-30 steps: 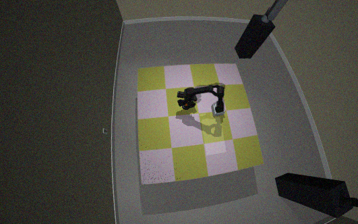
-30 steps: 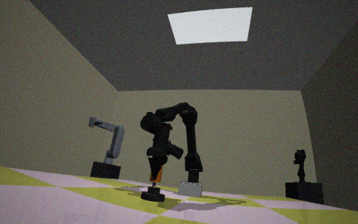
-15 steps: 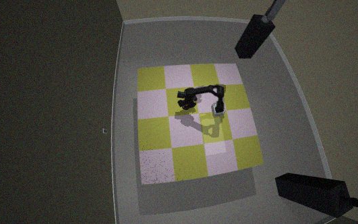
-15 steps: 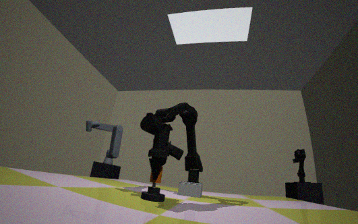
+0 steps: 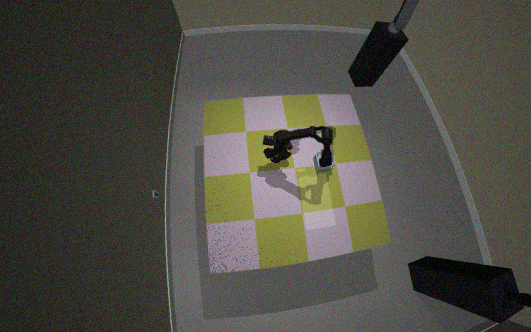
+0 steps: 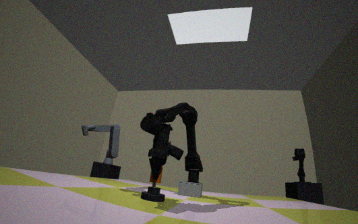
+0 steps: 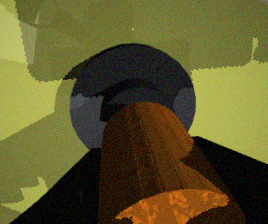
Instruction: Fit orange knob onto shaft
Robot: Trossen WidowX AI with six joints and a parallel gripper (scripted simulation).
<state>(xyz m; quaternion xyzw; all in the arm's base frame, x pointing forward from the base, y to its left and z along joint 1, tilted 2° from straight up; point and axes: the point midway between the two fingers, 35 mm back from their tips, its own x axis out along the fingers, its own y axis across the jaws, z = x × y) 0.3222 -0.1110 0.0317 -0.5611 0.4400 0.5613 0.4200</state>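
Right now my gripper tip is 30 mm below the orange knob. The rest, counted from my gripper tip: round dark pedestal (40 mm below).
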